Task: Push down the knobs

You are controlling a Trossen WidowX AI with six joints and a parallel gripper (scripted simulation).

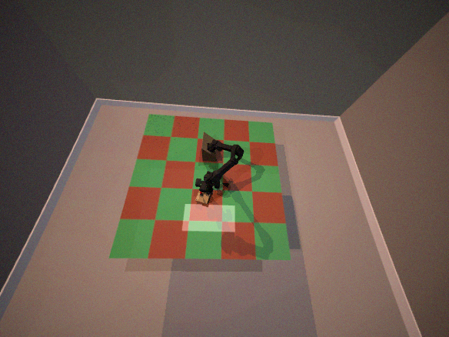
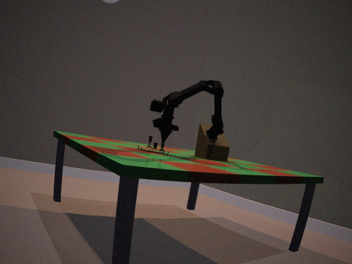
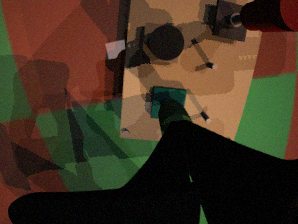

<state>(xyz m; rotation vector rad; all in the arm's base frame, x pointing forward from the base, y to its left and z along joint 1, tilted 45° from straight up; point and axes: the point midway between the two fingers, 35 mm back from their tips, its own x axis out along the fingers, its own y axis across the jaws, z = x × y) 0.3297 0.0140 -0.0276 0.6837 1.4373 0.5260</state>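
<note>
The green knob lies 2 cm below my gripper tip. Also, from my gripper tip: red knob: 5 cm ahead, 5 cm to the right, 1 cm above.
</note>
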